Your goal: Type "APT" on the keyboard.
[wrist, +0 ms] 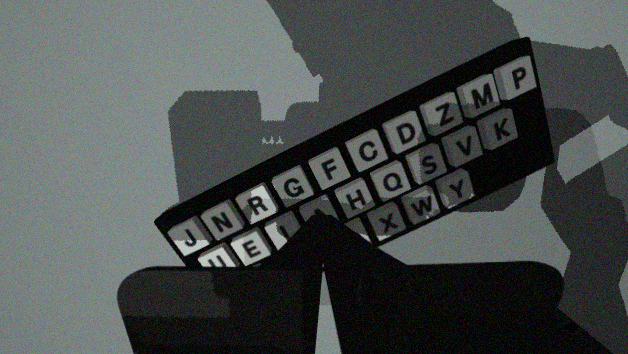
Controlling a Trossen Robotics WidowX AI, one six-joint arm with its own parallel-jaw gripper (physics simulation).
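Places are measured from the arm's base along level axes (x right, y ahead, z up), in metres.
Where they show: gripper, fingertip midpoint: (321, 225).
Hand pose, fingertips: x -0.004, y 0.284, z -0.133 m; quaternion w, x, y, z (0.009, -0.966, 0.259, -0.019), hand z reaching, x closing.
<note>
Each offset is from my fingertips to the centre of the thing. "spot": to the spot under its first point. Level surfaces: height alone.
The black keyboard @(spot: dx +0.109, dy -0.026, dz -0.018 m) (530, 145) lies tilted across the wrist view, its right end higher in the picture. The P key @(dx +0.109, dy +0.010, dz -0.015 m) (518, 78) is at the top right corner, beside the M key. The A key @(dx -0.001, dy -0.002, dz -0.015 m) (326, 204) is in the middle row between I and H; its lower part and most of its letter are hidden by the fingertips. The T key does not show; part of the lower row is hidden behind the fingers. My gripper (321, 225) is shut and empty, its joined tips over the A key. Whether they touch or press it I cannot tell.
The O key's place, left of the X key @(dx +0.027, dy -0.023, dz -0.015 m) (387, 223), is mostly covered by the right finger. A grey table @(dz -0.029 m) (90, 150) surrounds the keyboard. Dark shadows of the arm (400, 40) fall across the table and several keys.
</note>
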